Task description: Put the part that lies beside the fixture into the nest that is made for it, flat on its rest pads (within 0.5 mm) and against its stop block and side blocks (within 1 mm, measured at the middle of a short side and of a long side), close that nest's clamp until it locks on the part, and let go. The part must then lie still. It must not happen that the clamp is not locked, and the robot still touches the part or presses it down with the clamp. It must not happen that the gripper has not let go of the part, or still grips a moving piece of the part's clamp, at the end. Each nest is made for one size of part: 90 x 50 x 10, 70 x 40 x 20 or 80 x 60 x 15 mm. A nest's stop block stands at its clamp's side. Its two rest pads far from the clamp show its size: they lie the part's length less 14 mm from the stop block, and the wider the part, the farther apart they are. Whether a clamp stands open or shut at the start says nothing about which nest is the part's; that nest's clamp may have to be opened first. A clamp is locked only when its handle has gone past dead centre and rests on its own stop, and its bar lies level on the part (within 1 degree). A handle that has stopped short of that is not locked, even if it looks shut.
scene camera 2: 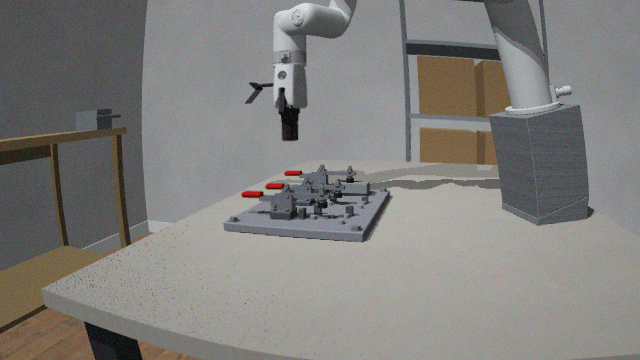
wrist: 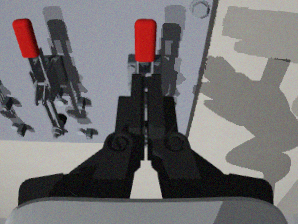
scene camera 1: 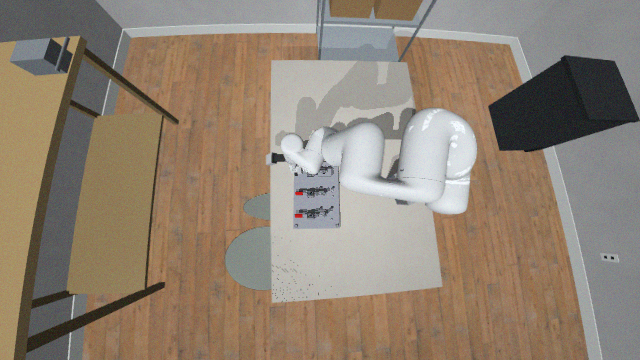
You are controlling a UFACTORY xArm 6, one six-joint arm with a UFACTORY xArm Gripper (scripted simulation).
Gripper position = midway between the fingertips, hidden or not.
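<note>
You've got the gripper (scene camera 2: 290, 140), (wrist: 145, 92) to start with, and there's a fixture plate (wrist: 95, 48) there, plus a red handle (wrist: 145, 29).
</note>
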